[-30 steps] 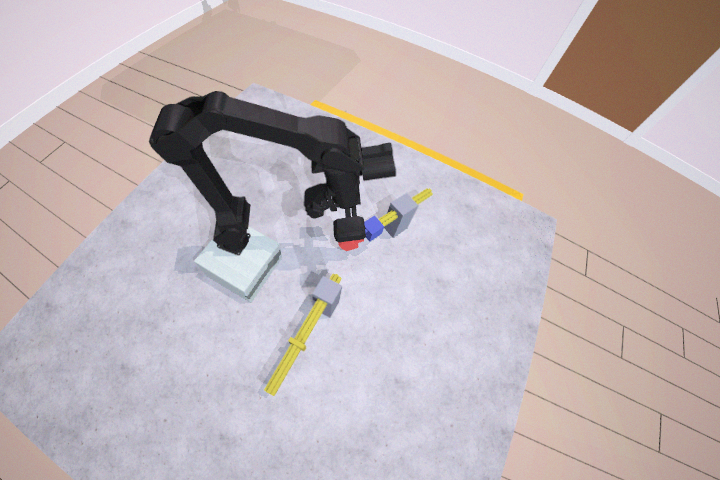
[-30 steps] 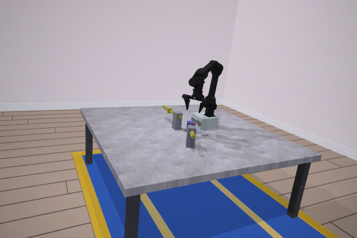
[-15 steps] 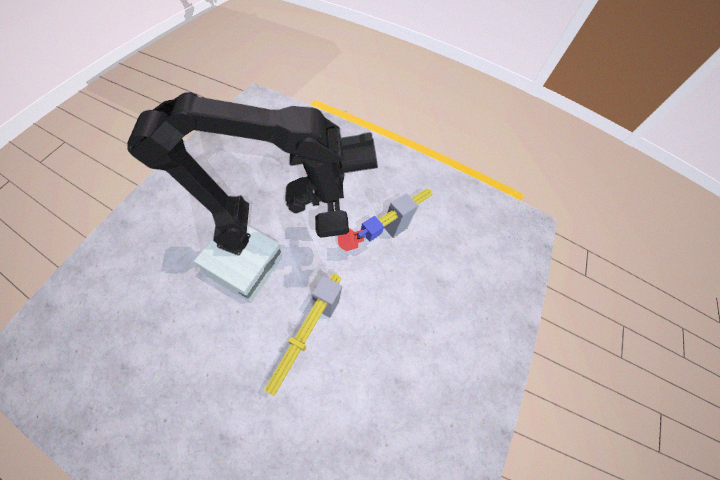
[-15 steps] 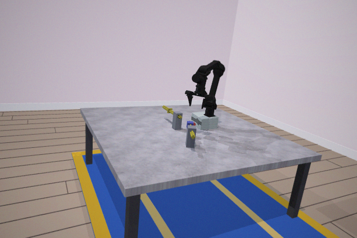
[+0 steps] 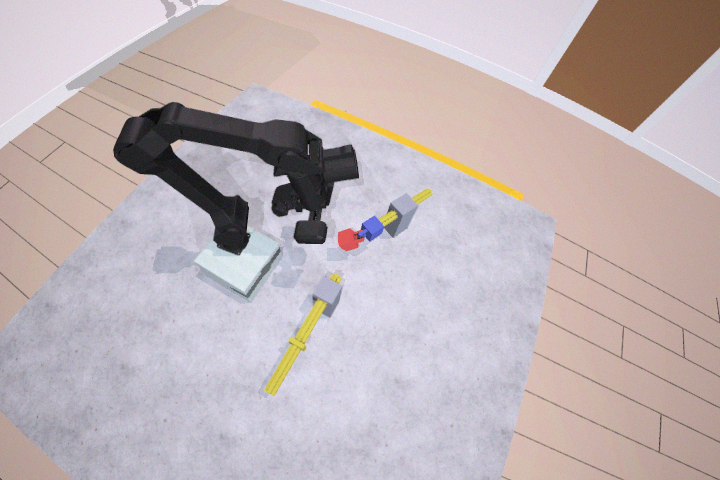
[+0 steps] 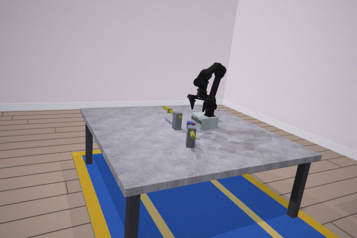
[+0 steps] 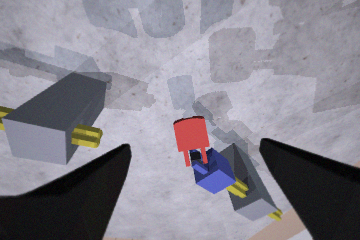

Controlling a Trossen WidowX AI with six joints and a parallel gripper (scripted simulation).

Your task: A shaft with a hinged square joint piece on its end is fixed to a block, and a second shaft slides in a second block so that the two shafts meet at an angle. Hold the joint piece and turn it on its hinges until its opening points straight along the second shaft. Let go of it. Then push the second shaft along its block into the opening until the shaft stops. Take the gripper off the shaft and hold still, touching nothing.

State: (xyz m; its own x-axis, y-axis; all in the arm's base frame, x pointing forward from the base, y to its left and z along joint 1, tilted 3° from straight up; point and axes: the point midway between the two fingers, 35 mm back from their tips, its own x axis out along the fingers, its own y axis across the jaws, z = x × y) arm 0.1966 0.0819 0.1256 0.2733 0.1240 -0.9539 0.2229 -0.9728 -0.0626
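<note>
Right now the red joint piece is 6 cm ahead of my gripper tip, 2 cm to the left of it and 9 cm below it.
</note>
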